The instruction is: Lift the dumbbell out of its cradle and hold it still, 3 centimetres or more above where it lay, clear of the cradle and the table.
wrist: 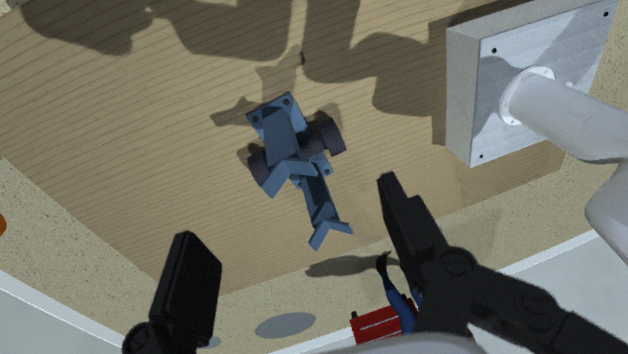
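Seen in the pictures: gripper, between the fingertips: (pixel 290 223); arm's base, origin of its link: (pixel 524 95).
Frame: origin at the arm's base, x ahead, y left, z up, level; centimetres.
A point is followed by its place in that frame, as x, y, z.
Observation:
The dark dumbbell (pixel 311 146) @(45.0, -1.1, -5.2) lies low at the blue cradle (pixel 280 134) @(49.6, -8.8, -0.1), near the middle of the wrist view. Its two round ends stick out on either side, and one cradle post with a V-shaped top hides part of its handle. The second V-topped post stands towards the lower right. My gripper (pixel 290 223) @(48.2, -22.5, 33.4) is open, with nothing between its black fingers. The fingers are wide apart in the lower part of the view, well above the table and apart from the dumbbell and cradle.
The cradle stands on a wooden table (pixel 125 165) @(83.7, -8.5, -10.6). A grey mounting block (pixel 459 95) @(11.6, -1.3, -5.6) with a white arm (pixel 565 110) @(3.4, -3.3, 11.7) is at the right. Beyond the table edge, a red object (pixel 377 322) and a blue-clad figure (pixel 400 307) show partly behind the right finger.

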